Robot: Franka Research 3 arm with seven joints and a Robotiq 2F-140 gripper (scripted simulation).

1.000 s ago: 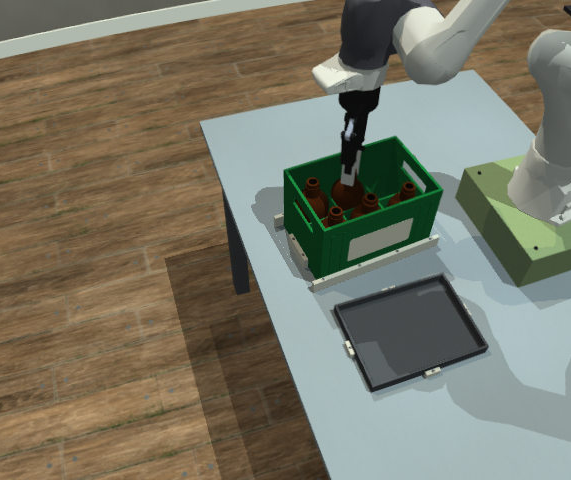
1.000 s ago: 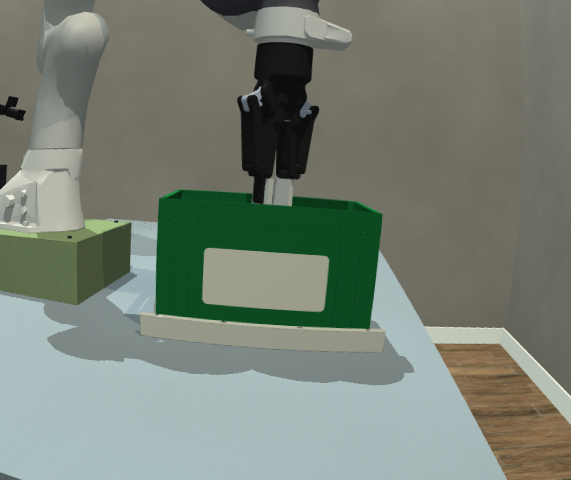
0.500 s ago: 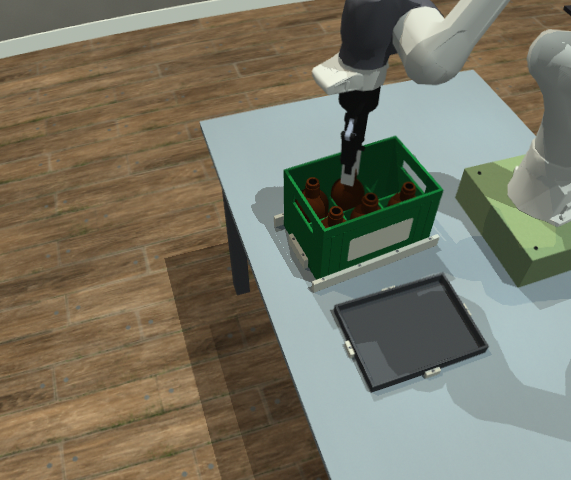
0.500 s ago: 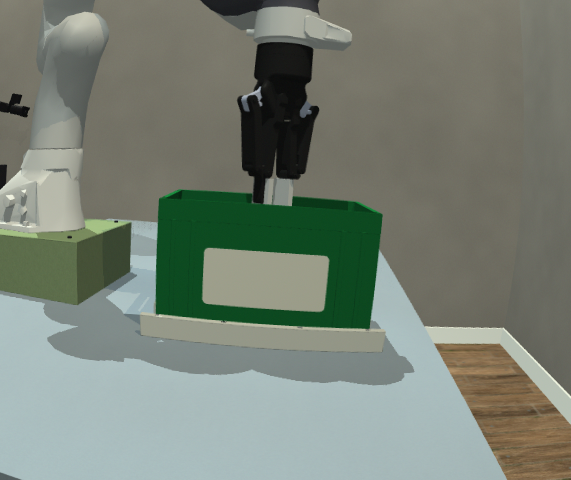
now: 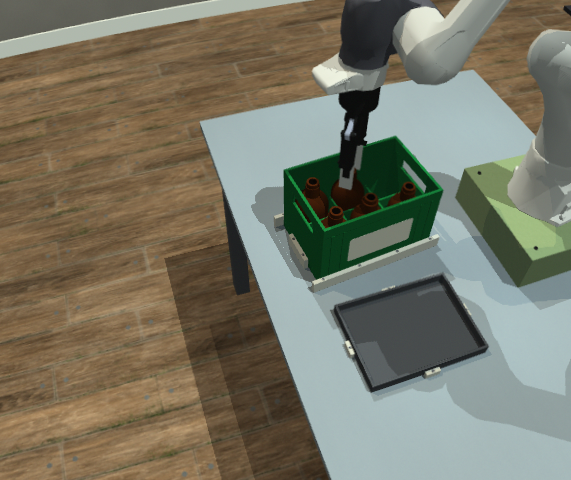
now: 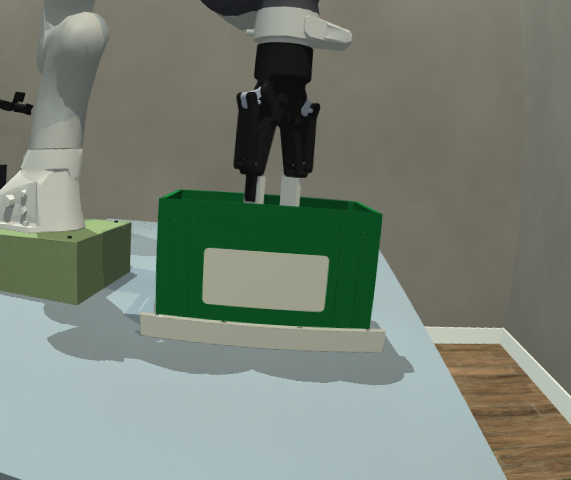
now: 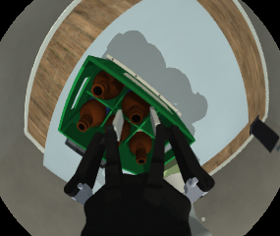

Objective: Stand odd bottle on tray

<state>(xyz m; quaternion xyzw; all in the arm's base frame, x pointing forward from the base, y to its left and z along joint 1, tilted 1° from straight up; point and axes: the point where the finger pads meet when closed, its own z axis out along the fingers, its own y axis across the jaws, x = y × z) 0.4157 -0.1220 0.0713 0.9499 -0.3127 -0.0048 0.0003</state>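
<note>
The bottle lies 8 cm below my hand. From my hand the other things lie so: dark tray (31 cm to the left, 16 cm below, 3 cm behind); then green crate (9 cm below, 4 cm to the left, 1 cm behind).
</note>
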